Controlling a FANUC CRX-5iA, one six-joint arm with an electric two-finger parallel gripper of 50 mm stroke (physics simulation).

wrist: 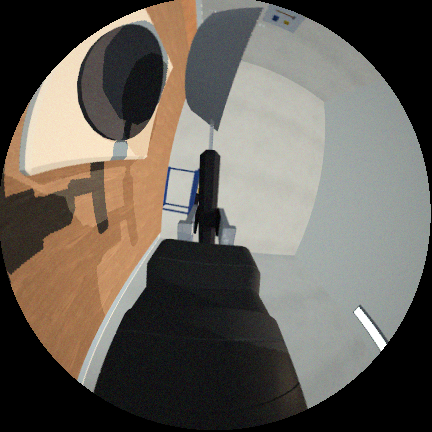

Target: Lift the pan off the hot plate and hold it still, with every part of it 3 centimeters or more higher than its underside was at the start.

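Places are measured from the arm's base along level axes (x ahead, y left, z up), in metres.
Pixels of known places: gripper, between the fingertips: (pixel 207 214).
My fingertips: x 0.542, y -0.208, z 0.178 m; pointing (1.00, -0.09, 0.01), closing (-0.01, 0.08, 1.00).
Behind a point stands the place of what it marks.
The grey pan (pixel 215 65) {y -0.072, x 0.475, z 0.158 m} shows from its side at the top middle of the wrist view, with its thin metal neck and black handle pointing back toward the gripper. My gripper (pixel 207 214) {y -0.208, x 0.542, z 0.178 m} is shut on the black handle, one grey finger on each side of it. The pan hangs in the air, apart from the hot plate. The hot plate (pixel 55 120), a cream body with a round dark heating disc, stands at the upper left. The pan's shadow falls across the disc, and no part of the pan touches it.
The hot plate stands on a wooden table (pixel 130 280), where the arm's shadow falls. The table's pale edge runs along the lower left. Past it, a blue frame (pixel 181 170) shows beside the handle. A grey panel (pixel 284 19) with blue and yellow marks is at the top.
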